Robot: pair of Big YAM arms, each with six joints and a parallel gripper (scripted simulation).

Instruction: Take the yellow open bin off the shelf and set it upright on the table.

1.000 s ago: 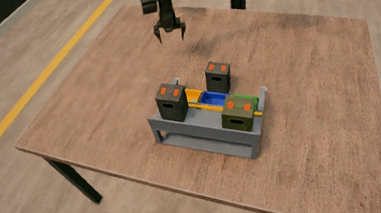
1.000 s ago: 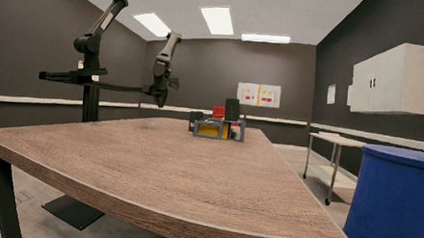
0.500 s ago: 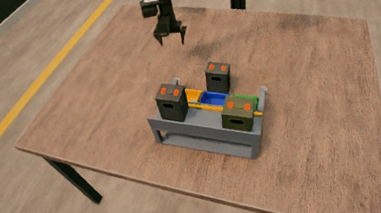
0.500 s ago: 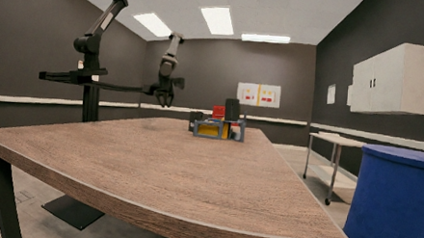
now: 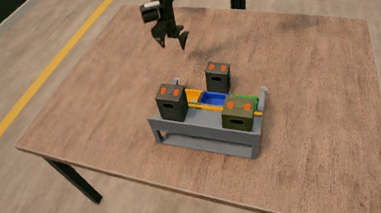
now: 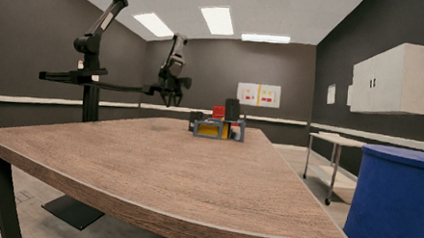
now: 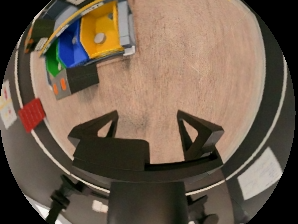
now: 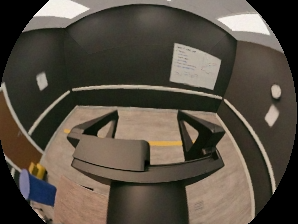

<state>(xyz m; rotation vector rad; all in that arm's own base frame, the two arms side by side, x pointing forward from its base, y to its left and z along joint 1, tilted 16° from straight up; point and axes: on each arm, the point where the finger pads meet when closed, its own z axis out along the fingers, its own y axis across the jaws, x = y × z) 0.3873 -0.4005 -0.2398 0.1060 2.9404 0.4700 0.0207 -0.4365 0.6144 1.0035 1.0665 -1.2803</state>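
My left hand is 210 mm short of the yellow open bin, 120 mm to the right of it and 110 mm above it. Also, from my left hand: grey shelf (230 mm ahead, 240 mm to the left, 80 mm below); dark lidded bin (60 mm ahead, 220 mm to the left, 90 mm below).
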